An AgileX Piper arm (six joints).
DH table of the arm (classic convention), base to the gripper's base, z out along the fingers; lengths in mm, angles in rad. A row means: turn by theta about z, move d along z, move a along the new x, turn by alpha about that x. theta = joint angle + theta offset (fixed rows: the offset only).
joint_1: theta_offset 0, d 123, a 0, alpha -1.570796
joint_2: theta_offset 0.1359, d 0, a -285, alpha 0
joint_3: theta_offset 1.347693, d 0, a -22, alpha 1.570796
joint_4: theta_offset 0, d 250.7, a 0, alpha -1.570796
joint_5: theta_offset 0, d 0, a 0, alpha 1.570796
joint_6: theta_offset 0, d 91, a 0, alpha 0
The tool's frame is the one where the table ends.
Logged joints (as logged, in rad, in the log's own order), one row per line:
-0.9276 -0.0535 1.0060 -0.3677 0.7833 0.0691
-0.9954 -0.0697 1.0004 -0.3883 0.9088 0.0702
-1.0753 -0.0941 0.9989 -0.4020 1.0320 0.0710
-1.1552 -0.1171 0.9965 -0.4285 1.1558 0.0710
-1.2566 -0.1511 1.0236 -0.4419 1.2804 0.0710
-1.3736 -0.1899 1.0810 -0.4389 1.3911 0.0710
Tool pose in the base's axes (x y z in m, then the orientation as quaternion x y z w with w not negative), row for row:
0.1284 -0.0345 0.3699 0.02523 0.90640 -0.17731 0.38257
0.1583 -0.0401 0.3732 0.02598 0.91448 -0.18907 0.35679
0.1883 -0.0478 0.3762 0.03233 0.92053 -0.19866 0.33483
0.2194 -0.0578 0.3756 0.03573 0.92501 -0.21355 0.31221
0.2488 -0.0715 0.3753 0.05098 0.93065 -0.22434 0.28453
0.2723 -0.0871 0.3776 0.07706 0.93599 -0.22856 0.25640
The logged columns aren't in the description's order. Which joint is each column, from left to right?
Columns, left to right: joint_3, joint_1, joint_5, joint_4, joint_2, joint_6.
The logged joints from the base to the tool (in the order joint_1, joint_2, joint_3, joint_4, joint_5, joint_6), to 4 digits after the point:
-0.0535 0.7833 -0.9276 -0.3677 1.0060 0.0691
-0.0697 0.9088 -0.9954 -0.3883 1.0004 0.0702
-0.0941 1.0320 -1.0753 -0.4020 0.9989 0.0710
-0.1171 1.1558 -1.1552 -0.4285 0.9965 0.0710
-0.1511 1.2804 -1.2566 -0.4419 1.0236 0.0710
-0.1899 1.3911 -1.3736 -0.4389 1.0810 0.0710

